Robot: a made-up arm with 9 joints. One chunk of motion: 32 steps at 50 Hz.
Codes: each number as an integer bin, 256 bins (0 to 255) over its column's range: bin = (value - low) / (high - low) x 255, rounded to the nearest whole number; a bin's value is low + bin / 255 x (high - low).
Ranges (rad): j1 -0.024..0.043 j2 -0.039..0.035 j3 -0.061..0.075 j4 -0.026..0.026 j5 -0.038..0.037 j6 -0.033..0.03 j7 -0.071..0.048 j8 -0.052..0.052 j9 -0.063..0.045
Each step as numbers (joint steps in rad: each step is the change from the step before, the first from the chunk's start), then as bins.
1 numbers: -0.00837 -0.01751 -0.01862 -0.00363 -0.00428 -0.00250 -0.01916 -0.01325 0.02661
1 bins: 59 74 79 110 115 123 111 95 212
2 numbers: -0.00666 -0.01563 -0.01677 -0.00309 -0.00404 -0.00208 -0.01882 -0.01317 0.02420
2 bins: 66 81 83 112 115 125 112 95 206
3 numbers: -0.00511 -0.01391 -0.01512 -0.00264 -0.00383 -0.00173 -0.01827 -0.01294 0.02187
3 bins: 72 86 86 115 116 127 113 96 200
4 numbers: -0.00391 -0.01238 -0.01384 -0.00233 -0.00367 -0.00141 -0.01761 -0.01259 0.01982
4 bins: 76 92 88 116 117 128 114 97 196
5 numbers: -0.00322 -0.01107 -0.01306 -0.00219 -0.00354 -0.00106 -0.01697 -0.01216 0.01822
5 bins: 79 96 90 117 117 129 116 98 192
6 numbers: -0.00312 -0.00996 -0.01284 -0.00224 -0.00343 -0.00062 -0.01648 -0.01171 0.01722
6 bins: 79 100 90 117 118 131 117 99 189
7 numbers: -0.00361 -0.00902 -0.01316 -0.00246 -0.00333 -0.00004 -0.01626 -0.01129 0.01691
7 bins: 78 103 90 115 118 133 117 100 189
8 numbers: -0.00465 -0.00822 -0.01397 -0.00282 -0.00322 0.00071 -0.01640 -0.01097 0.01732
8 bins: 74 106 88 114 118 136 117 101 190
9 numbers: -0.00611 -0.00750 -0.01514 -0.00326 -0.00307 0.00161 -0.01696 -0.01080 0.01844
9 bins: 68 109 86 112 119 140 116 101 192
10 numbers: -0.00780 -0.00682 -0.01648 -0.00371 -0.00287 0.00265 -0.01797 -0.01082 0.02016
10 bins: 62 111 83 109 119 144 114 101 196
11 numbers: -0.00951 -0.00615 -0.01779 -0.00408 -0.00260 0.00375 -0.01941 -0.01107 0.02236
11 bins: 55 113 81 107 120 149 111 100 202
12 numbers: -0.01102 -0.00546 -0.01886 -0.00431 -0.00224 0.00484 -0.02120 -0.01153 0.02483
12 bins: 49 116 79 106 122 153 107 99 207
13 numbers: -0.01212 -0.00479 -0.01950 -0.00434 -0.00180 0.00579 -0.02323 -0.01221 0.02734
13 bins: 45 118 78 106 123 157 102 98 213
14 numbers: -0.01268 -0.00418 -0.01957 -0.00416 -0.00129 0.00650 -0.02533 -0.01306 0.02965
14 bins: 43 120 78 107 125 160 98 95 219
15 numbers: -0.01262 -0.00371 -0.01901 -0.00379 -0.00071 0.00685 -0.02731 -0.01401 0.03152
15 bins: 43 122 79 109 127 161 94 93 223
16 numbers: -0.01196 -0.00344 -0.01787 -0.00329 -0.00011 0.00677 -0.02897 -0.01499 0.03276
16 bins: 46 123 81 111 129 161 90 91 226
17 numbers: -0.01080 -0.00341 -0.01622 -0.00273 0.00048 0.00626 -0.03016 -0.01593 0.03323
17 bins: 50 123 84 114 131 159 88 88 227
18 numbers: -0.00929 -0.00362 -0.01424 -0.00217 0.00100 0.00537 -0.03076 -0.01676 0.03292
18 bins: 56 122 88 117 133 155 86 86 226
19 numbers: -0.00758 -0.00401 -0.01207 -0.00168 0.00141 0.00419 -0.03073 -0.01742 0.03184
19 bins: 62 121 92 119 134 151 86 85 224
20 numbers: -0.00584 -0.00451 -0.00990 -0.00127 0.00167 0.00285 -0.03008 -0.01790 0.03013
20 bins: 69 119 96 121 135 145 88 84 220
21 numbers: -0.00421 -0.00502 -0.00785 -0.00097 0.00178 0.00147 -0.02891 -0.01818 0.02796
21 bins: 75 117 100 123 135 140 90 83 215
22 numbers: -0.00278 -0.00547 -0.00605 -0.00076 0.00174 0.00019 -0.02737 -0.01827 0.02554
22 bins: 81 116 103 124 135 134 93 83 209
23 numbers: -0.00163 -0.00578 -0.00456 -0.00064 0.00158 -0.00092 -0.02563 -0.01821 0.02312
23 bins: 85 114 106 124 135 130 97 83 203
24 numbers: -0.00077 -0.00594 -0.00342 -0.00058 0.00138 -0.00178 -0.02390 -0.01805 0.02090
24 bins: 88 114 108 125 134 126 101 83 198
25 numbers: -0.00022 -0.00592 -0.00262 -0.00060 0.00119 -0.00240 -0.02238 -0.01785 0.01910
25 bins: 91 114 109 125 133 124 104 84 194
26 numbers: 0.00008 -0.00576 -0.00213 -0.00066 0.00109 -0.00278 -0.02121 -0.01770 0.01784
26 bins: 92 115 110 124 133 122 107 84 191
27 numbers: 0.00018 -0.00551 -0.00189 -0.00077 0.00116 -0.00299 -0.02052 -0.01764 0.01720
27 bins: 92 115 111 124 133 121 108 84 189
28 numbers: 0.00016 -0.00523 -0.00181 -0.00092 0.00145 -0.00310 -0.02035 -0.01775 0.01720
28 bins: 92 116 111 123 134 121 109 84 189
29 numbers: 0.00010 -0.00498 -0.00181 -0.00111 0.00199 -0.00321 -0.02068 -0.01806 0.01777
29 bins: 92 117 111 122 136 121 108 83 191
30 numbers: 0.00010 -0.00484 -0.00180 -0.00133 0.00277 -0.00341 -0.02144 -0.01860 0.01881
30 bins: 92 118 111 121 139 120 106 82 193
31 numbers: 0.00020 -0.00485 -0.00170 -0.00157 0.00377 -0.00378 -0.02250 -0.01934 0.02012
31 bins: 92 118 111 120 142 118 104 80 196
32 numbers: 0.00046 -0.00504 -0.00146 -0.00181 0.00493 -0.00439 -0.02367 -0.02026 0.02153
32 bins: 93 117 112 119 146 116 101 78 200
